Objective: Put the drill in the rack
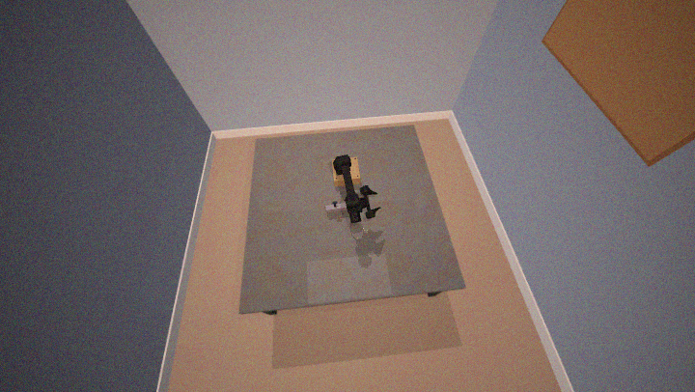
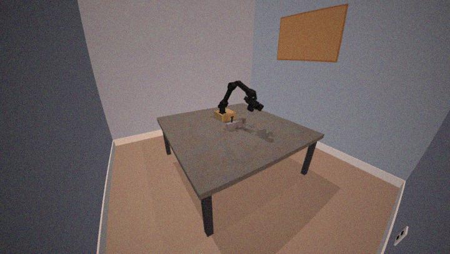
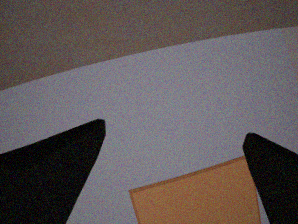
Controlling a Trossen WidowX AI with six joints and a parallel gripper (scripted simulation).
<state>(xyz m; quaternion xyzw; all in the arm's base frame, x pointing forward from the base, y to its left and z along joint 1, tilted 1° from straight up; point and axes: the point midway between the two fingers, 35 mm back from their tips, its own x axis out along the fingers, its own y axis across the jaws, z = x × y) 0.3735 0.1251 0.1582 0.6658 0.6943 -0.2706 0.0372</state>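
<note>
The dark key lies 250 mm to the right of my gripper tip, 130 mm below it and 110 mm behind it. Also, from my gripper tip: pale grey sleeve: 210 mm to the right, 180 mm below, 110 mm behind; grey rack: 200 mm below, 170 mm behind, 40 mm to the right; drill: 200 mm to the right, 170 mm below, 100 mm behind.
</note>
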